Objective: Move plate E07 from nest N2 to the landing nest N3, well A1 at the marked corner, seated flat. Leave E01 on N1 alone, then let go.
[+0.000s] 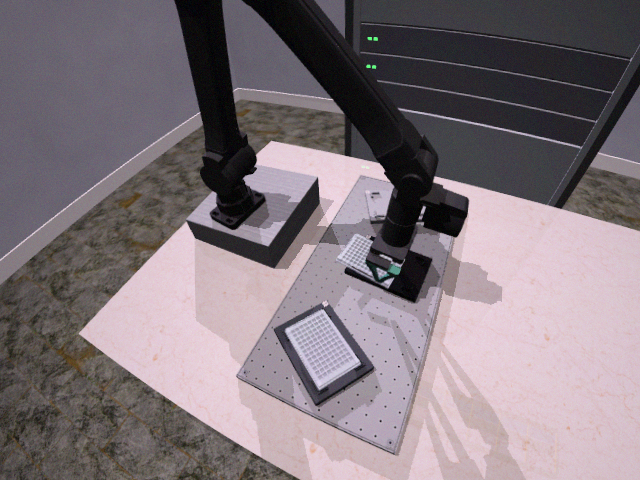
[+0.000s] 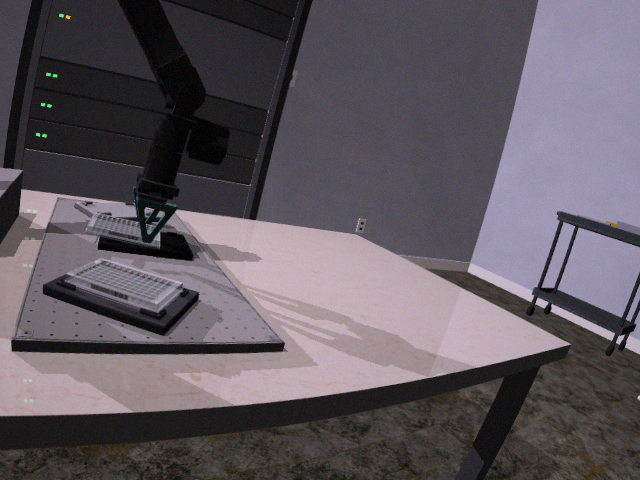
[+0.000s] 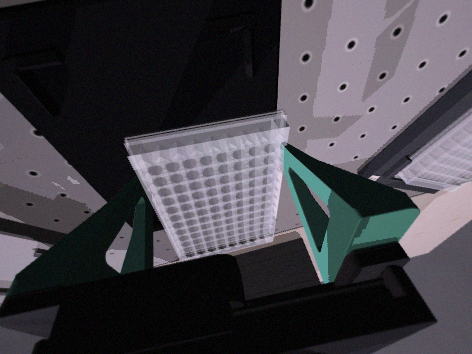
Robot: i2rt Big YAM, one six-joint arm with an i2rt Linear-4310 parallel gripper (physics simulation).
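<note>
My gripper (image 1: 381,269) (image 2: 142,232) (image 3: 213,165) is shut on a clear 96-well plate, E07 (image 1: 355,251) (image 2: 116,225) (image 3: 215,192), with green fingers on its two sides. The plate hangs a little above the black nest N3 (image 1: 419,271) (image 2: 178,246) (image 3: 150,65) and is shifted off it, one end overhanging towards the arm's base side. Bare nest shows on the other side. Well A1 and N3's marked corner cannot be made out. Plate E01 (image 1: 321,348) (image 2: 124,284) lies on the dark nest N1 (image 1: 347,335) (image 2: 108,310) at the front.
A light grey nest (image 1: 373,206) (image 2: 81,207), apparently N2, stands at the back of the perforated board (image 1: 382,397) (image 2: 227,325), partly hidden by the arm. The arm's base stands on a grey block (image 1: 289,206). The pink table (image 1: 516,310) (image 2: 336,289) surrounds the board.
</note>
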